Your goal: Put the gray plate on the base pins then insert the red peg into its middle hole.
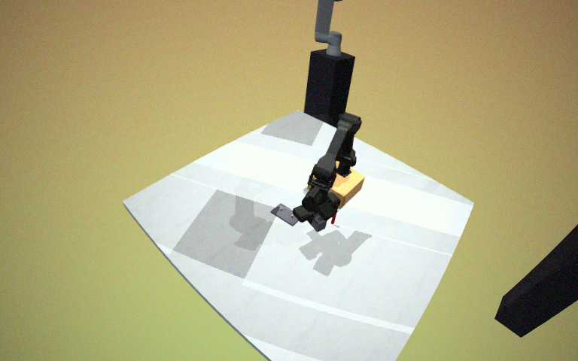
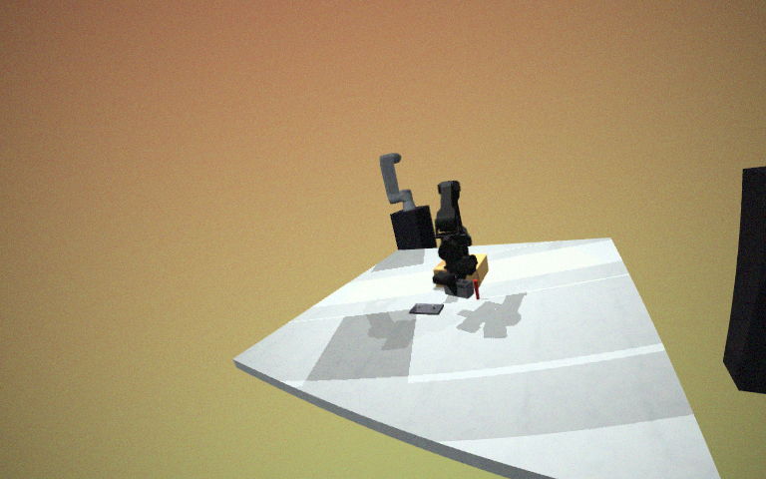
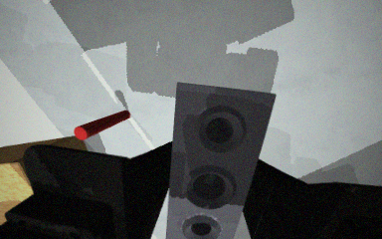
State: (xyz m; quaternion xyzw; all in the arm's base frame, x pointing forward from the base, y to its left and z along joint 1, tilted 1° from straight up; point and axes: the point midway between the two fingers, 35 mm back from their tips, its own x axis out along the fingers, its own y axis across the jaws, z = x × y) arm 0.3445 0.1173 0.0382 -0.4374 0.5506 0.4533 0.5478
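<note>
Right now my gripper tip is 150 mm to the left of the dark flat base and 80 mm above it. Round my gripper tip: gray plate (30 mm above); red peg (120 mm behind, 20 mm to the left, 50 mm below).
</note>
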